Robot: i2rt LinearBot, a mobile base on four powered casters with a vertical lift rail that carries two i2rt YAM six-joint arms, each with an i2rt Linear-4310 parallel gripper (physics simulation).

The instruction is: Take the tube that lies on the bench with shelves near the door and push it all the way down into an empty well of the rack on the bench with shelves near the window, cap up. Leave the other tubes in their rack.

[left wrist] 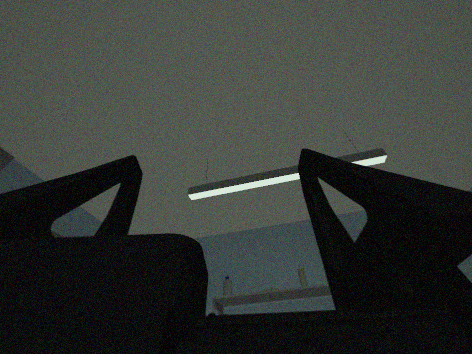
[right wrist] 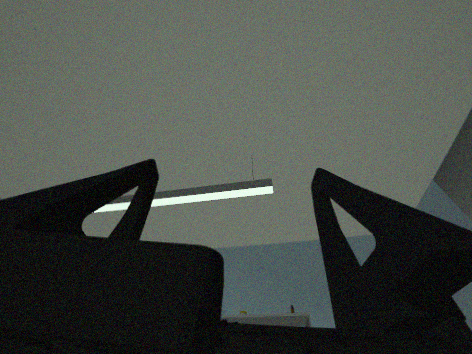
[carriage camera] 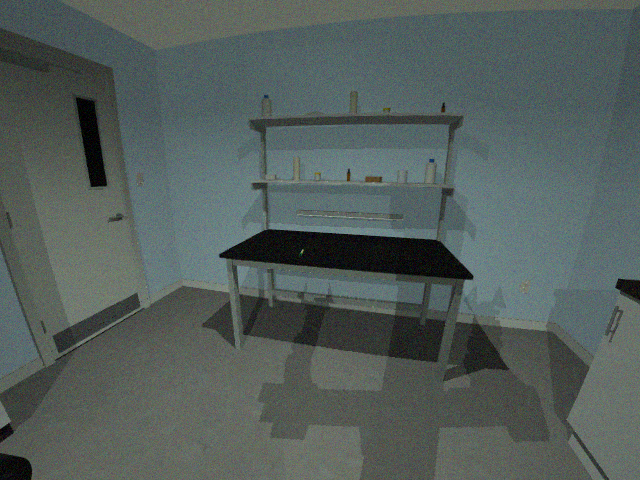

Observation:
I see my left gripper, my right gripper, a bench with shelves, a door and a ceiling light.

